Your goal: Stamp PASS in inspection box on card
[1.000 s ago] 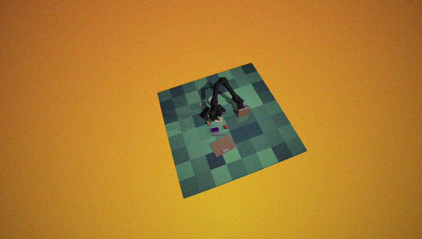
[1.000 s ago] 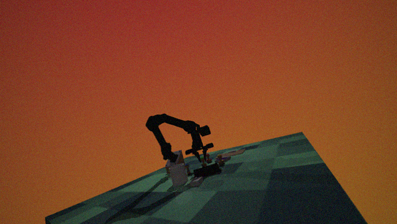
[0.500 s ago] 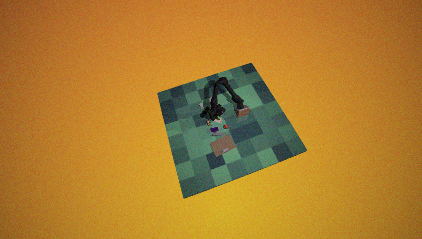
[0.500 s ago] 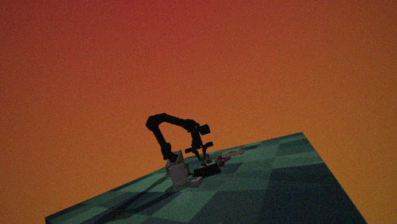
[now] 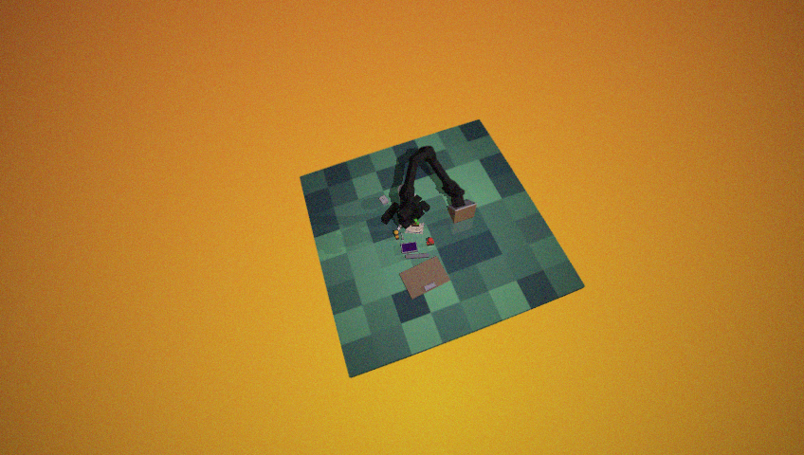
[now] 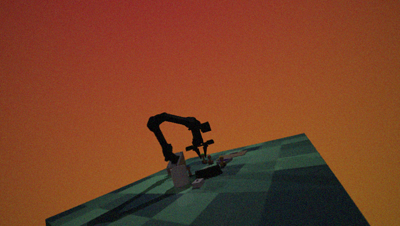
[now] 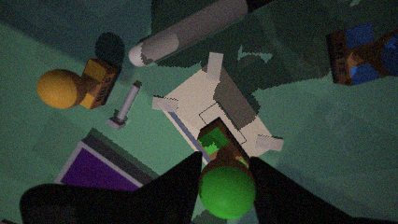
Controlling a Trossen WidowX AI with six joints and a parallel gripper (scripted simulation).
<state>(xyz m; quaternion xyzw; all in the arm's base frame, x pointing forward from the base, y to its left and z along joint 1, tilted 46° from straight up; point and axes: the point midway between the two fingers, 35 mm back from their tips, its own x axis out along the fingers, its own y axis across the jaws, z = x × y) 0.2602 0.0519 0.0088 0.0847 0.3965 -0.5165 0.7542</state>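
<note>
Right now the dark block is 12 cm to the right of my gripper tip, 12 cm ahead of it and 6 cm below it. The rest, counted from my gripper tip: green-knobbed stamp 1 cm below; then white marker 8 cm to the right, 6 cm below, 6 cm ahead; then white card 7 cm below.
</note>
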